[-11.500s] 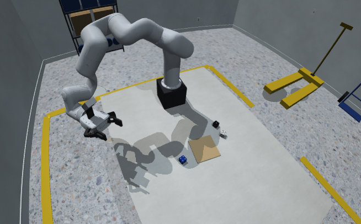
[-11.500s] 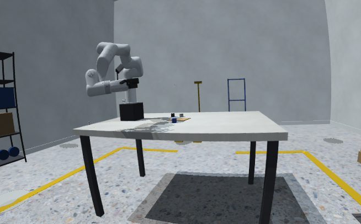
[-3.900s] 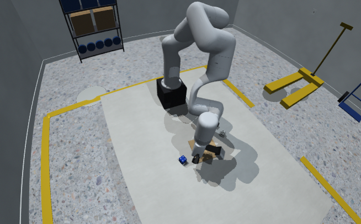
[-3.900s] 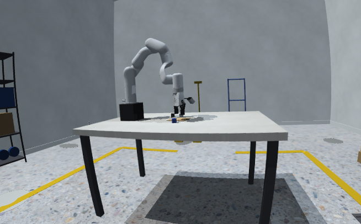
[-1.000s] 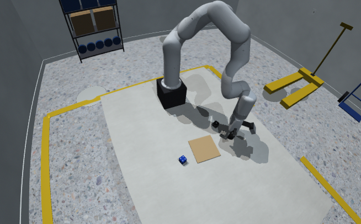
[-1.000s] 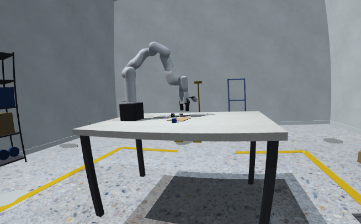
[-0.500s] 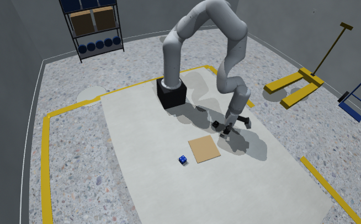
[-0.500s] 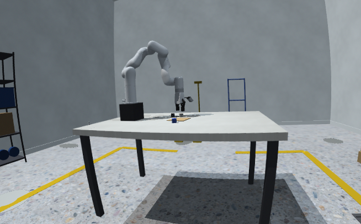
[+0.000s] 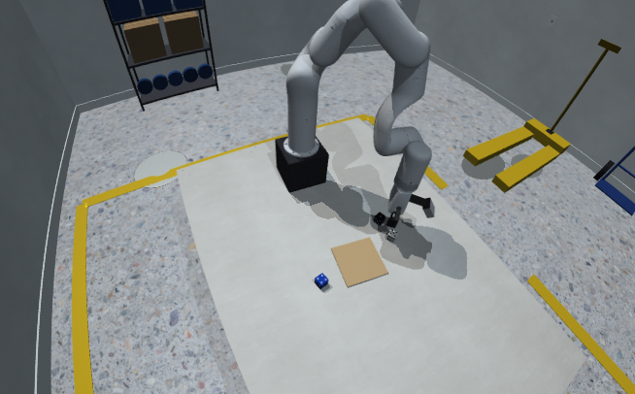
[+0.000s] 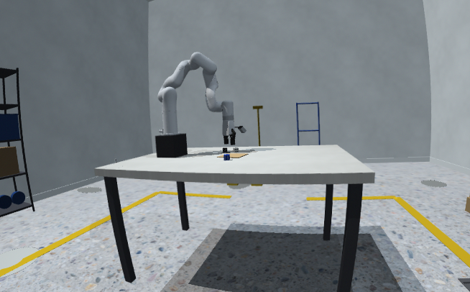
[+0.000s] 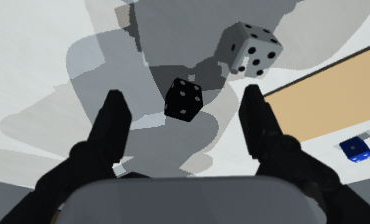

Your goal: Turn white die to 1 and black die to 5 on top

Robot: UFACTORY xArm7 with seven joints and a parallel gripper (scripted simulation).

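Now: the black die 4 cm below my hand, 3 cm behind it and 2 cm to the right of it. From my hand the other things lie so: blue die: 32 cm to the right, 6 cm ahead, 4 cm below; white die: 5 cm ahead, 4 cm below, 3 cm to the right; tan mat: 18 cm to the right, 6 cm below, 6 cm ahead.
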